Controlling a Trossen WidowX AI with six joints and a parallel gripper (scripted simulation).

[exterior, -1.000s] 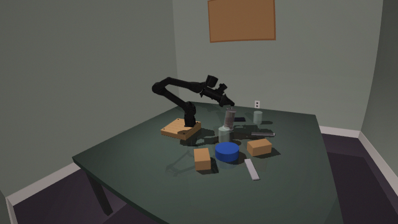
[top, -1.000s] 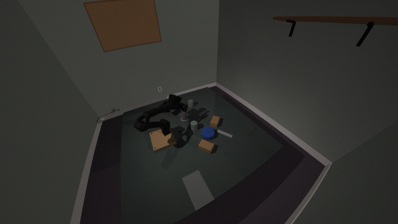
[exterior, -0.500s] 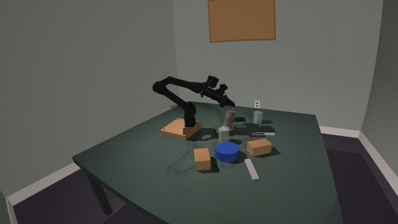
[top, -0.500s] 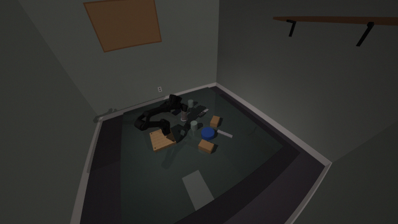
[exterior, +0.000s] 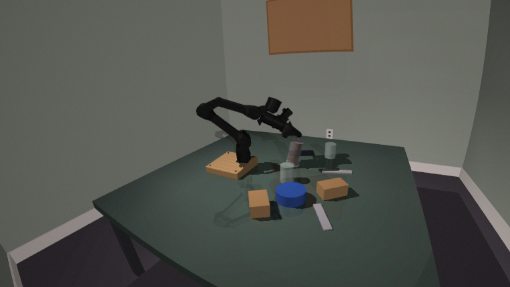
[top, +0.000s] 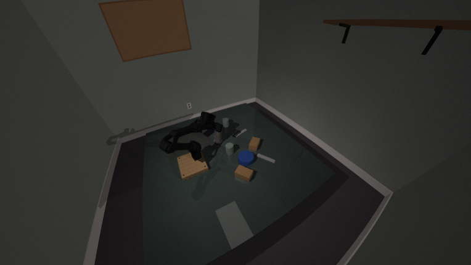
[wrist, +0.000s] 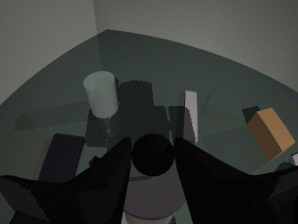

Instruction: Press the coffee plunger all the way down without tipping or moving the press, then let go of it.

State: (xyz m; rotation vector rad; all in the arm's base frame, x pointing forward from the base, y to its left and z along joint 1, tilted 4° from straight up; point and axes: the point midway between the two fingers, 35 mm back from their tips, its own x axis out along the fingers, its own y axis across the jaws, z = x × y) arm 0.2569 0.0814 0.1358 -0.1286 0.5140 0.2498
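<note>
Right now the coffee press is 2 cm behind my gripper tip, 1 cm to the left of it and 9 cm below it. From my gripper tip the other things lie so: dark flat slab (1 cm behind, 16 cm to the left, 17 cm below); blue disc (1 cm ahead, 33 cm to the right, 15 cm below).
</note>
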